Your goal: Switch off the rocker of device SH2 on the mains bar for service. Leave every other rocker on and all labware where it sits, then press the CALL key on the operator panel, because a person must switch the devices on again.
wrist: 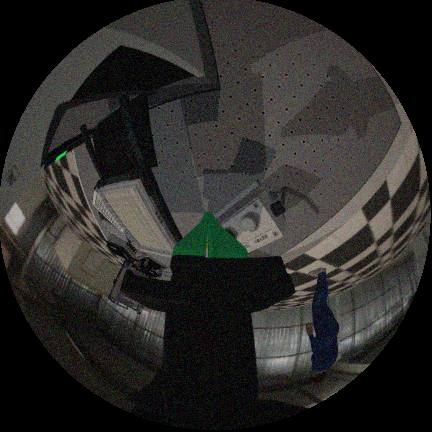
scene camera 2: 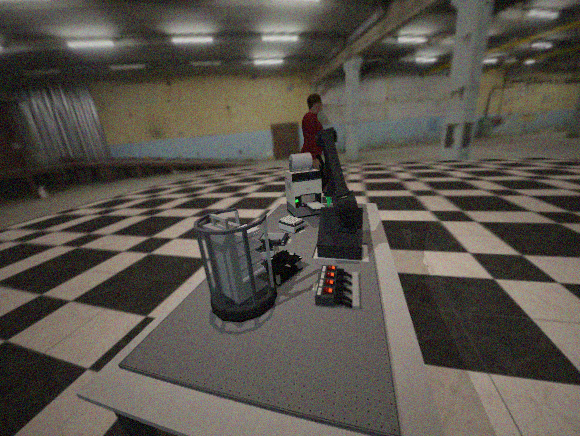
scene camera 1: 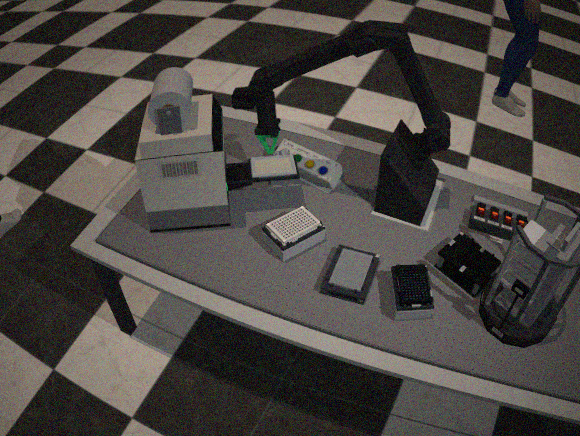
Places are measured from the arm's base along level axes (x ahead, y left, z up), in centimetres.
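Pixels of known places: gripper, fingertip midpoint: (wrist: 207, 215) (scene camera 2: 328, 206) (scene camera 1: 270, 153); arm's base, link origin: (scene camera 2: 347, 221) (scene camera 1: 411, 150).
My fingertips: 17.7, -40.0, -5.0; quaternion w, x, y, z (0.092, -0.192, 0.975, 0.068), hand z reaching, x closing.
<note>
Ahead of a thing's pixels: the offset from my fingertips to its top centre, as dx, dy, dz.
The mains bar (scene camera 1: 491, 228) (scene camera 2: 325, 300) shows several orange-lit rockers; their labels are unreadable. The operator panel {-7.9, +9.0, -1.7} (scene camera 1: 320, 180) (wrist: 270, 229) has green {-6.1, +6.2, -2.6} (scene camera 1: 297, 158), yellow {-5.3, +11.2, -2.6} (scene camera 1: 310, 164) and blue {-4.5, +16.1, -2.6} (scene camera 1: 323, 170) keys, plus a pale round key {-6.9, +1.3, -2.6} (wrist: 249, 220). The CALL label is unreadable. My gripper (scene camera 1: 270, 151) (scene camera 2: 329, 201) (wrist: 207, 215) is shut and empty, its green tips over or beside the panel's far-left end; contact cannot be told. The fingers hide part of the panel in the wrist view. A white well plate {+20.7, +19.5, -3.1} (scene camera 1: 295, 225) (scene camera 2: 291, 221), grey plate {+25.2, +39.3, -6.6} (scene camera 1: 353, 270) and black rack {+25.1, +56.9, -3.1} (scene camera 1: 412, 286) sit on the table.
A pale plate {+7.4, +5.4, +3.0} (scene camera 1: 273, 166) (wrist: 136, 215) lies on the tray of the white instrument {+22.7, -15.8, +35.6} (scene camera 1: 185, 192) (scene camera 2: 303, 185), close beside the fingers. A black holder {+7.9, +69.2, -2.4} (scene camera 1: 465, 257) and a tall cage-like vessel (scene camera 1: 515, 336) (scene camera 2: 242, 308) stand near the bar. A person (scene camera 1: 520, 57) (scene camera 2: 310, 130) (wrist: 325, 330) stands beyond the table.
</note>
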